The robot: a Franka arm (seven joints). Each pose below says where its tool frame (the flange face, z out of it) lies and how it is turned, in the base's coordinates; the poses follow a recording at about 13 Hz.
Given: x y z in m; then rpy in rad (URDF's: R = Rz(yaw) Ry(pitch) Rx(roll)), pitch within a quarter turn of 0, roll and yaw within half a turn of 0.
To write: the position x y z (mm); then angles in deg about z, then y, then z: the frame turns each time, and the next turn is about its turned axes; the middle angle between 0 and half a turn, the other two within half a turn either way. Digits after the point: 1 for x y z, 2 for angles.
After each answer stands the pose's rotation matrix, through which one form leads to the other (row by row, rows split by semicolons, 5 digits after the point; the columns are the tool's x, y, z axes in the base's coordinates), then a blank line. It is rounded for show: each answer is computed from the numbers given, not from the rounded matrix.
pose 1, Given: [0.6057 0.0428 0.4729 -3.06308 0.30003 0.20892]
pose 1, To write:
[605.7 42.8 472.9 177.06 162.25 -14.23]
0.93455 0.18409 -0.30450; 0.19814 -0.98005 0.01562; -0.29555 -0.07493 -0.95238

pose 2, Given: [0.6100 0.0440 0.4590 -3.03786 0.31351 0.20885]
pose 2, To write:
[610.0 44.0 459.0 173.31 161.11 -17.71]
0.93059 0.17498 -0.32155; 0.19723 -0.97963 0.03770; -0.30840 -0.09850 -0.94614

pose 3, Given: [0.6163 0.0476 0.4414 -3.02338 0.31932 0.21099]
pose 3, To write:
[616.3 47.6 441.4 171.37 160.53 -19.63]
0.92839 0.17176 -0.32952; 0.19884 -0.97875 0.05004; -0.31392 -0.11198 -0.94282

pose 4, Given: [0.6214 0.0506 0.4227 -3.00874 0.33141 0.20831]
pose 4, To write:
[621.4 50.6 422.7 169.61 159.60 -21.05]
0.92514 0.16282 -0.34293; 0.19555 -0.97867 0.06290; -0.32538 -0.12525 -0.93725

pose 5, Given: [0.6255 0.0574 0.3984 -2.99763 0.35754 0.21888]
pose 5, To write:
[625.5 57.4 398.4 170.04 157.98 -21.01]
0.91441 0.16588 -0.36924; 0.20340 -0.97695 0.06484; -0.34997 -0.13439 -0.92707

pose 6, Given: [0.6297 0.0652 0.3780 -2.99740 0.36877 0.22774]
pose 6, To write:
[629.7 65.2 378.0 171.11 157.38 -20.40]
0.90869 0.17297 -0.37996; 0.21060 -0.97576 0.05944; -0.36047 -0.13403 -0.92309

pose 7, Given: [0.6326 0.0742 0.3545 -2.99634 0.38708 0.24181]
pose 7, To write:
[632.6 74.2 354.5 172.67 156.39 -19.55]
0.89907 0.18389 -0.39730; 0.22174 -0.97377 0.05109; -0.37749 -0.13403 -0.91626

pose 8, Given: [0.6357 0.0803 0.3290 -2.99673 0.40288 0.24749]
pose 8, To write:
[635.7 80.3 329.0 173.77 155.55 -18.71]
0.89191 0.18753 -0.41150; 0.22536 -0.97324 0.04492; -0.39207 -0.13280 -0.91030

